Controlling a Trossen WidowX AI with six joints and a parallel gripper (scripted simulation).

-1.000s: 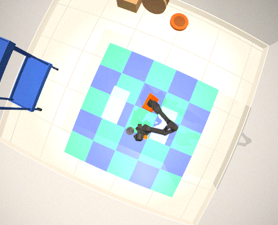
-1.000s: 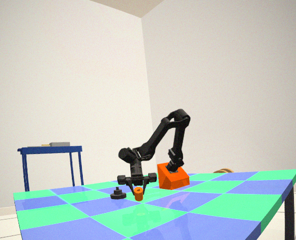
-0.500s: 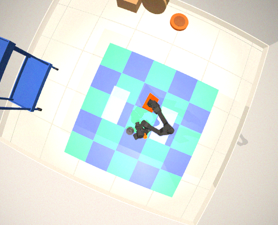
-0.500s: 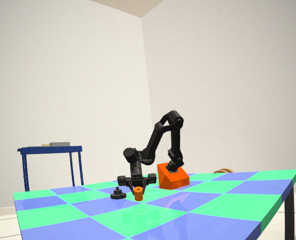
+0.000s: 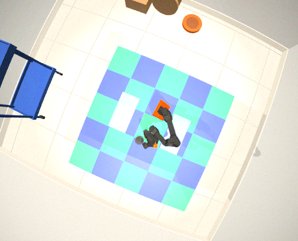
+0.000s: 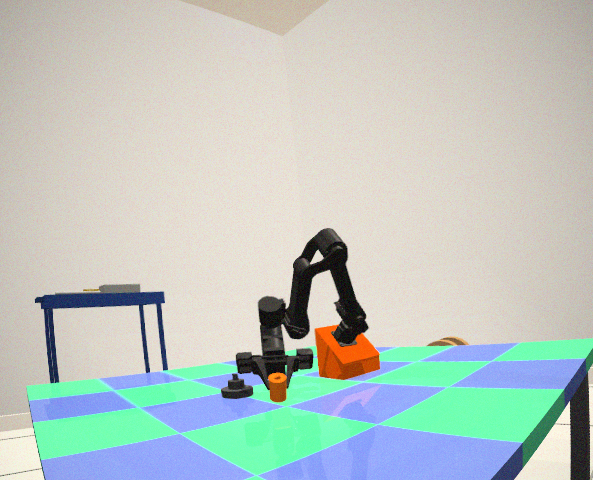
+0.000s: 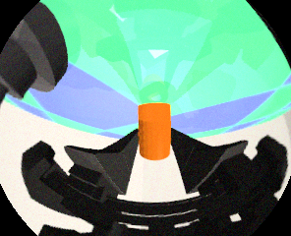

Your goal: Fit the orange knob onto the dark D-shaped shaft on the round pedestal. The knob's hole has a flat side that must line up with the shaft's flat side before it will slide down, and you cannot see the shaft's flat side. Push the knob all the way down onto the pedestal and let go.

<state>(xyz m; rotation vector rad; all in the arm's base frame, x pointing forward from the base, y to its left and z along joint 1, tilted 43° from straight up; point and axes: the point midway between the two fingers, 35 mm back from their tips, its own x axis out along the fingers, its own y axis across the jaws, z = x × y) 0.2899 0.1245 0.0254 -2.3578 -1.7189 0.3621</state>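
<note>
Right now the orange knob is 10 mm to the right of my gripper tip. Also, from my gripper tip: dark round pedestal 40 mm ahead, 150 mm to the right.
</note>
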